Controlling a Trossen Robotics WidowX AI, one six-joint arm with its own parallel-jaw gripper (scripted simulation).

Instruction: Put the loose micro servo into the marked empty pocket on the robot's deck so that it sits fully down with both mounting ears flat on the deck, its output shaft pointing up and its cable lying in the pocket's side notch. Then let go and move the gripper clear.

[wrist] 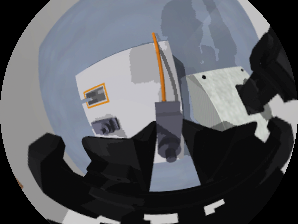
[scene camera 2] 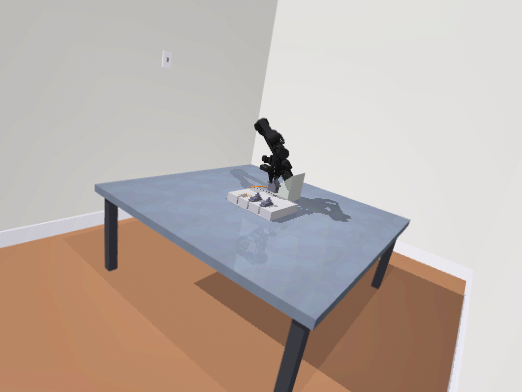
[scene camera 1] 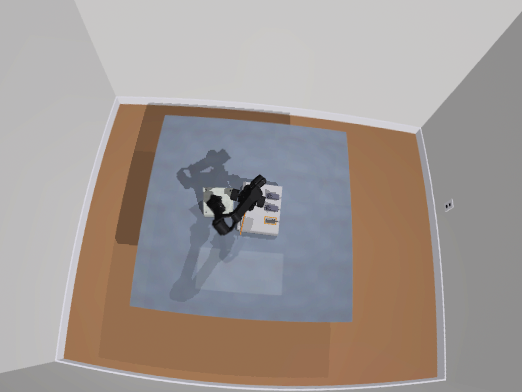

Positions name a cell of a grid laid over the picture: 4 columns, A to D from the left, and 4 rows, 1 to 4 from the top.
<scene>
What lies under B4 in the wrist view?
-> The gripper.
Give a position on a white robot deck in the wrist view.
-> B2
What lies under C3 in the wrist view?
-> A micro servo.
</scene>
